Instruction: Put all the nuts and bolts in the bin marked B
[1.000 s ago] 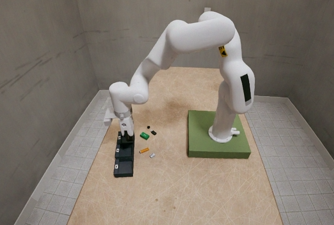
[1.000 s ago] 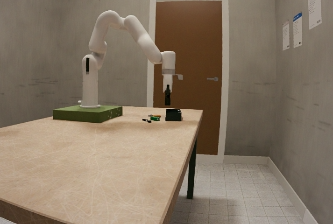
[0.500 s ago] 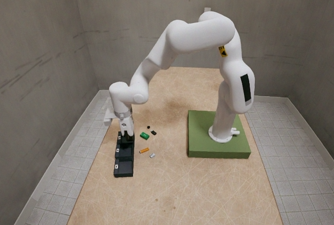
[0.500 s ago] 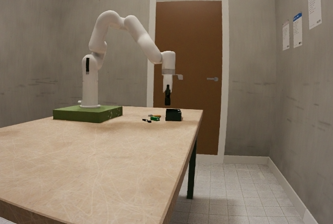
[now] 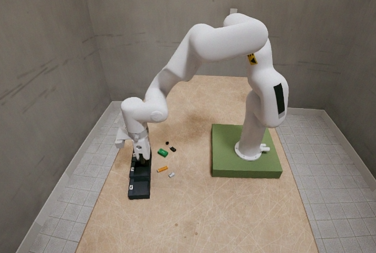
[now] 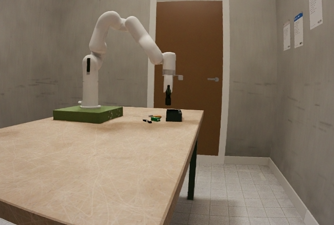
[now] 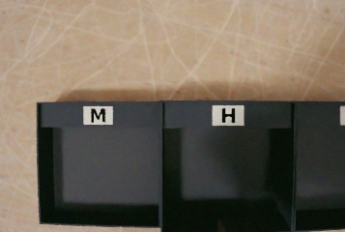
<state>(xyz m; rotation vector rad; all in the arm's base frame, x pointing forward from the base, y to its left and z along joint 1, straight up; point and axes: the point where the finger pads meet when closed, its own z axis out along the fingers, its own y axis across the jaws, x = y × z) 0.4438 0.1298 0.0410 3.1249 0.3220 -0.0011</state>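
My gripper is now 50 mm past the small black nut, 200 mm to the left of it and 90 mm above it. The rest, counted from my hand: bin (30 mm ahead, 10 mm to the left, 70 mm below); small piece (100 mm behind, 90 mm below); orange cylinder (60 mm behind, 30 mm to the right, 90 mm below).
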